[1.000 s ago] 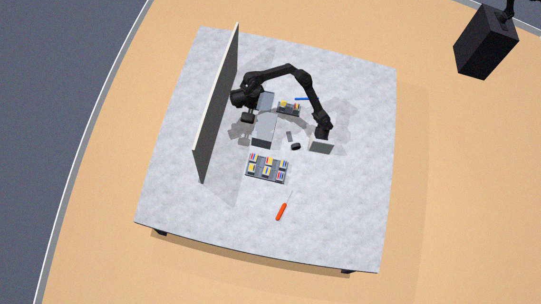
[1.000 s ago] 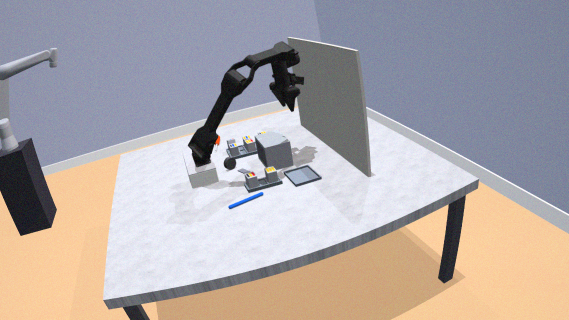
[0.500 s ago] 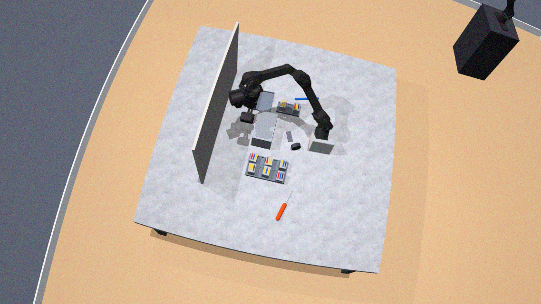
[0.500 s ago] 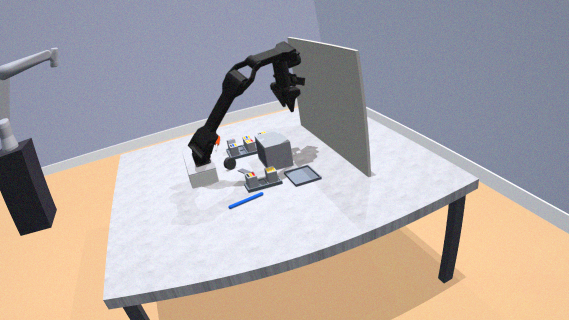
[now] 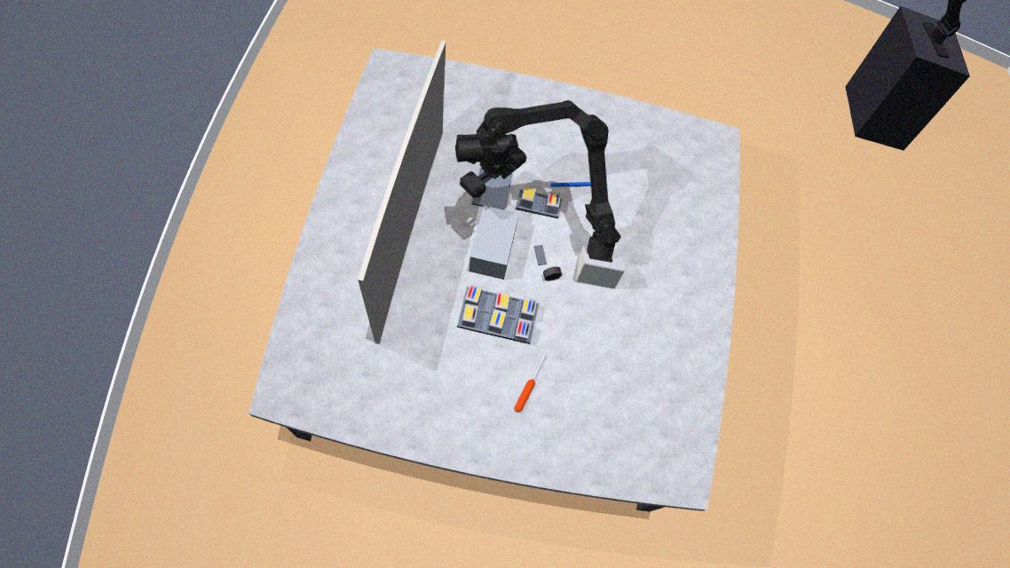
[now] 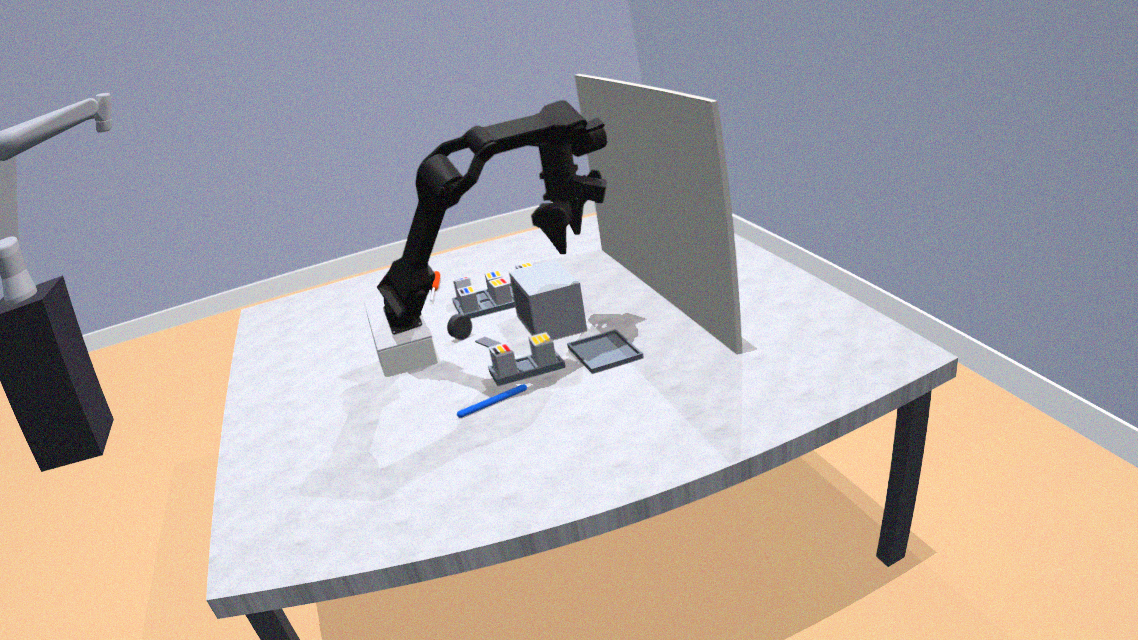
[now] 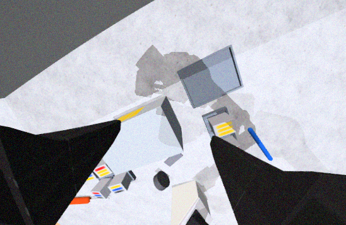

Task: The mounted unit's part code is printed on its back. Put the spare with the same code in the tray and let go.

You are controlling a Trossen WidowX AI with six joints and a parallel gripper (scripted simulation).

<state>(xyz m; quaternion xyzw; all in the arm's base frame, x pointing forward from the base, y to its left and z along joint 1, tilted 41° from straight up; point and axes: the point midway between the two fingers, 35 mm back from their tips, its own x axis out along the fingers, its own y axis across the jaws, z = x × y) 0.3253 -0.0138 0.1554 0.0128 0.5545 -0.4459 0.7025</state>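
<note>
Now: the grey spare 140 mm below my gripper tip, 110 mm behind it and 70 mm to the right of it. Also, from my gripper tip: tall grey panel (210 mm ahead, 80 mm to the left, 40 mm above); grey mounted unit (130 mm below, 110 mm to the left, 30 mm behind); grey tray (180 mm below, 100 mm to the right).
</note>
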